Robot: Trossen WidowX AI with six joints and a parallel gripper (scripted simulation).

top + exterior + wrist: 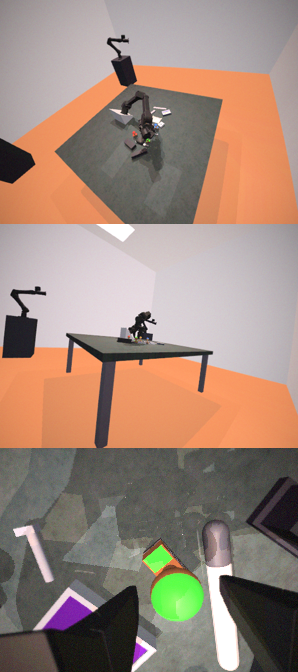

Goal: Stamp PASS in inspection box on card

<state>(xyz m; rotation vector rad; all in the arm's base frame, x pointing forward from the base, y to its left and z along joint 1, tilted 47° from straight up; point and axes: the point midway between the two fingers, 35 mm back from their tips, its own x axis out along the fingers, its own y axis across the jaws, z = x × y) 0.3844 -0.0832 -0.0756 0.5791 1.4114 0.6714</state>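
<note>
My gripper tip is 3 cm above the green-knobbed stamp. Round my gripper tip: red-knobbed stamp 15 cm behind, 1 cm to the right, 3 cm below; then white marker 2 cm behind, 4 cm to the right, 4 cm below; then purple ink pad 7 cm behind, 7 cm to the left, 5 cm below.
</note>
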